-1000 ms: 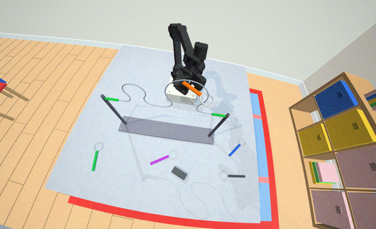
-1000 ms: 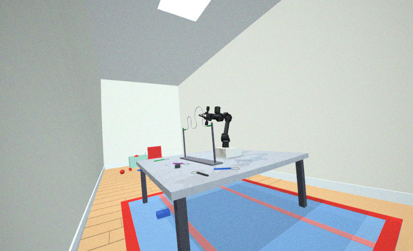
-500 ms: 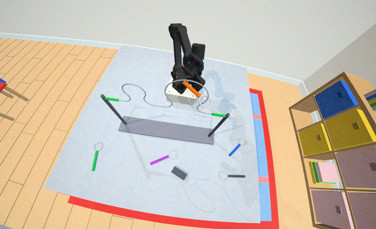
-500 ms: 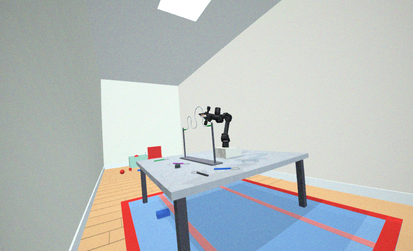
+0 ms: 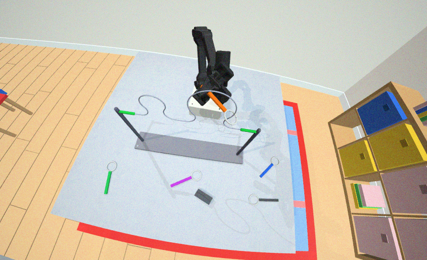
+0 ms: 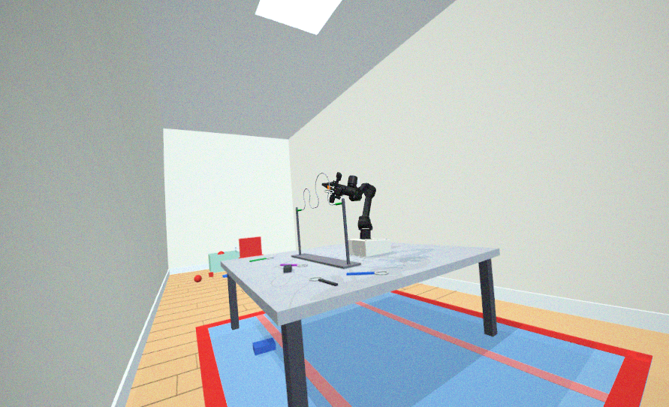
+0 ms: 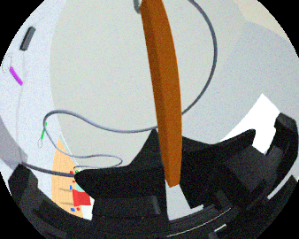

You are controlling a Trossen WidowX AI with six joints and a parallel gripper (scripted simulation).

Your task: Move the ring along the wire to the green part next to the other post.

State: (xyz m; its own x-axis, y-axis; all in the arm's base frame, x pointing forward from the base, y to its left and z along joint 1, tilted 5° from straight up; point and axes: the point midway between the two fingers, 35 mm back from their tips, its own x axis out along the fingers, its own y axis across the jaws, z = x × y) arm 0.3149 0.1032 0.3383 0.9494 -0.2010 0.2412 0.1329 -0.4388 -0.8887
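The orange-handled ring is 80 mm to the left of my gripper tip, 40 mm below it and 10 mm behind it. Round my gripper tip: blue-handled ring 470 mm to the left, 460 mm below, 30 mm behind; dark block 450 mm below, 270 mm ahead, 130 mm to the left; purple-handled ring 460 mm below, 200 mm ahead, 20 mm to the left.
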